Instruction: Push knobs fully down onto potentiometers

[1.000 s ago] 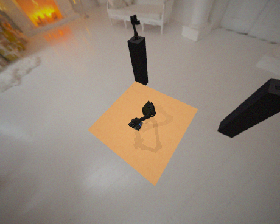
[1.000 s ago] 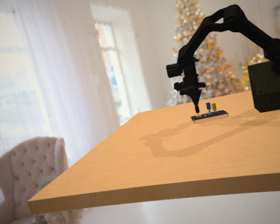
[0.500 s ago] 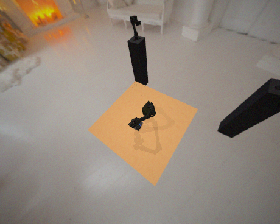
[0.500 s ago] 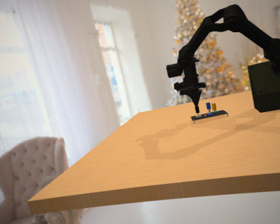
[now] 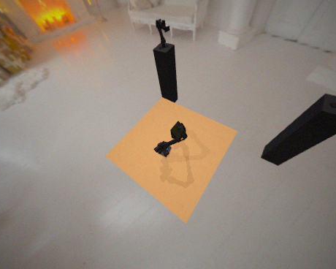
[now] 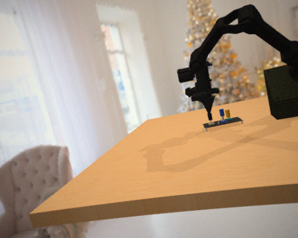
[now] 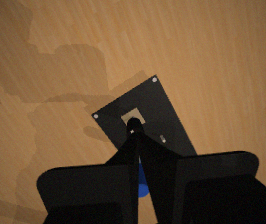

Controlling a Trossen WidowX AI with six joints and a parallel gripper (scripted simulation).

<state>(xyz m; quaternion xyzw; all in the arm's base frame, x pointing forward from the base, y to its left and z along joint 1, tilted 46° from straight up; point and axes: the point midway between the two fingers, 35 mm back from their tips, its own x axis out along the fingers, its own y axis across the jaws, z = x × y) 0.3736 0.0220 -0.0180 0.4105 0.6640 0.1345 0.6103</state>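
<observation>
Right now the black knob is 1 cm below my gripper tip. From my gripper tip the other things lie so: yellow knob (8 cm behind, 2 cm to the right, 2 cm below).
</observation>
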